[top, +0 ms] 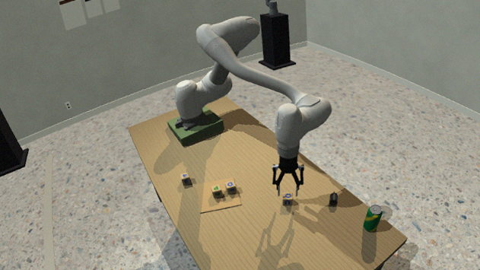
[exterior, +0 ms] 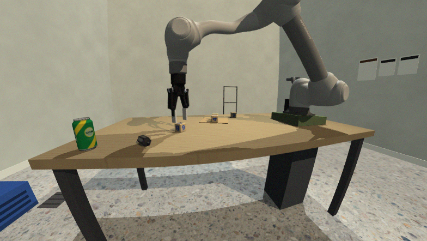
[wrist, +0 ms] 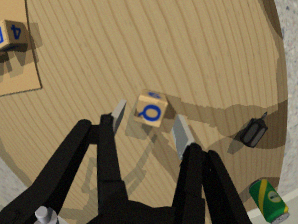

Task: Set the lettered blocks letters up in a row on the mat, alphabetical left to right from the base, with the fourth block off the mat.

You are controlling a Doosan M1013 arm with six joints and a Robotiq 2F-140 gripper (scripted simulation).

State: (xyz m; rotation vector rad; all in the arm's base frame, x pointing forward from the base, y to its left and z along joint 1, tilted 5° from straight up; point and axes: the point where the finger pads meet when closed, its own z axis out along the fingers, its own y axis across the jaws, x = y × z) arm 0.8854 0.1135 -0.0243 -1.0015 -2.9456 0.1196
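Right now the blue-lettered block is 60 mm below my hand. Round my hand: D block 220 mm behind, 180 mm to the right, 60 mm below; then tan mat 240 mm behind, 250 mm to the right, 80 mm below; then black object 120 mm ahead, 190 mm to the left, 70 mm below.
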